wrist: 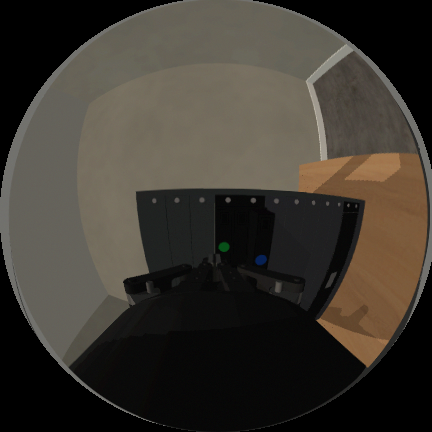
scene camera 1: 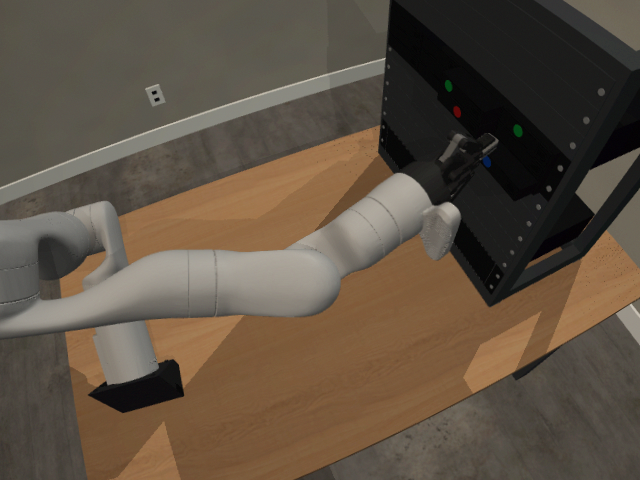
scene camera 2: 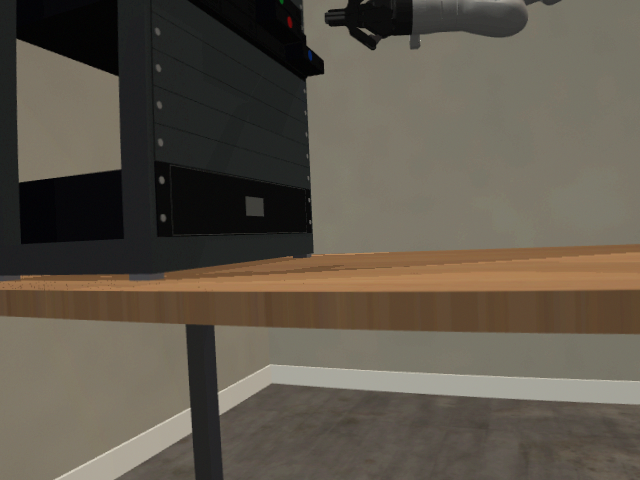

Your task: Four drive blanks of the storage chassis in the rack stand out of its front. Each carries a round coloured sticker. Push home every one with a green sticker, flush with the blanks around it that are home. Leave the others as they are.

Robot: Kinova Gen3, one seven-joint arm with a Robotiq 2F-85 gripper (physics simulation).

In view: my gripper (scene camera 1: 492, 139) and a rack (scene camera 2: 215, 169).
The rack is seen too in the wrist view (wrist: 314, 236) and in scene camera 1 (scene camera 1: 556, 83). My gripper is seen too in the wrist view (wrist: 214, 260) and in scene camera 2 (scene camera 2: 324, 18).
